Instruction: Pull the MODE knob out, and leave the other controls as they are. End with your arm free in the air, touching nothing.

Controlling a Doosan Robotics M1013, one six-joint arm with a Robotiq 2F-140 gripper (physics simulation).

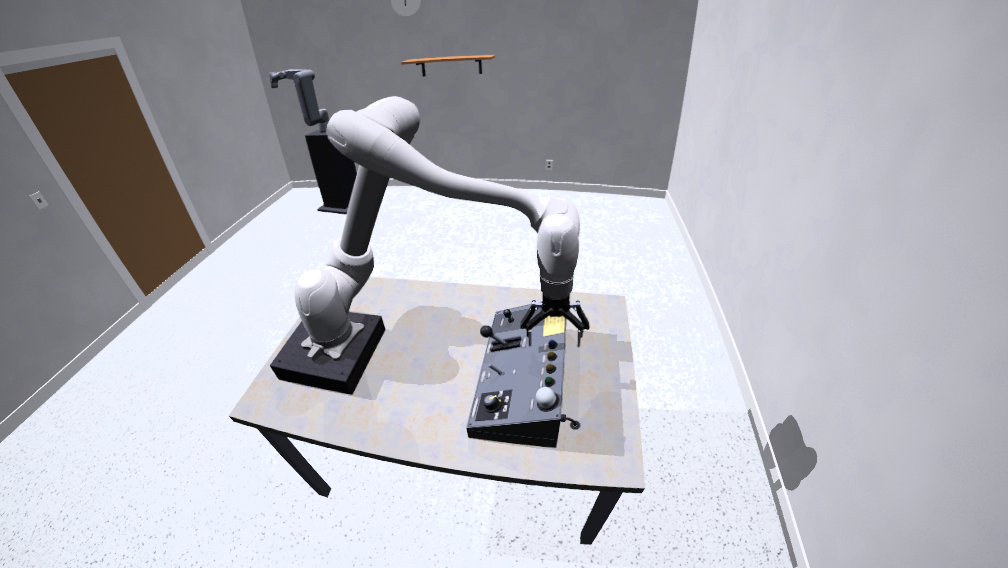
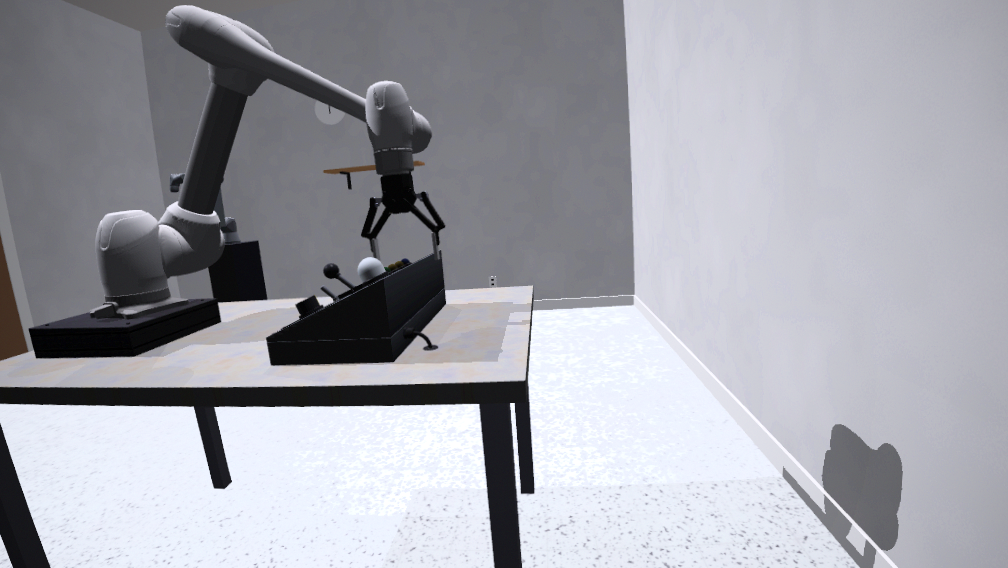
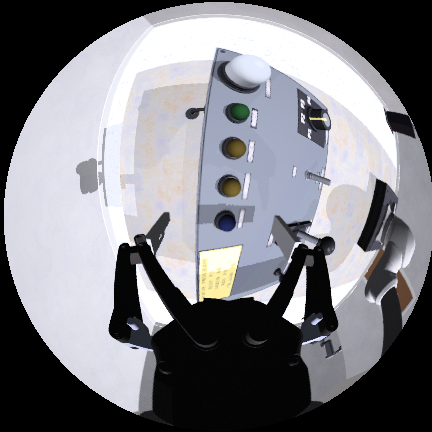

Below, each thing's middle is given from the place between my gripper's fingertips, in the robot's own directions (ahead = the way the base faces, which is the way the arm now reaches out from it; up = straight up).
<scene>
The sloped grey control panel [image 2: 374, 322] is 70 mm behind my hand, 60 mm below it and 30 mm to the right of it.
</scene>
